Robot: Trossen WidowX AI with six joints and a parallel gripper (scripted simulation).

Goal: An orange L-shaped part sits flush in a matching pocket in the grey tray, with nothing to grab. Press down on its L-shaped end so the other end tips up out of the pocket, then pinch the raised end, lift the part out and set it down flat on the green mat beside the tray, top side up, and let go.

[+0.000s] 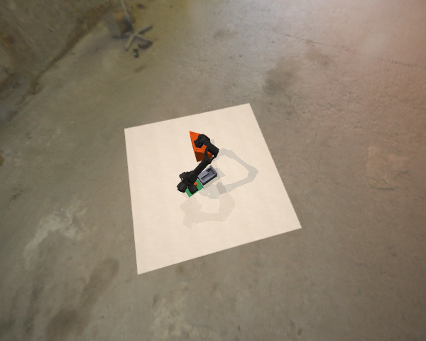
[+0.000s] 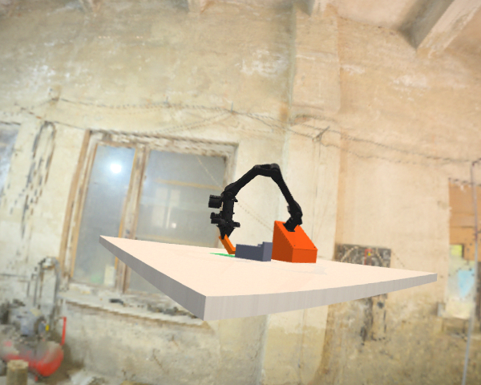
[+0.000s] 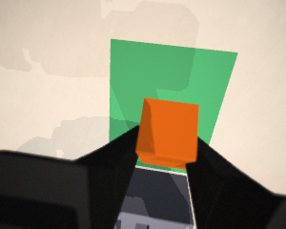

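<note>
The orange L-shaped part lies 3 cm to the left of my gripper tip, 3 cm below it and 2 cm behind it. Also, from my gripper tip: green mat (9 cm below, 2 cm to the left, 1 cm behind).
</note>
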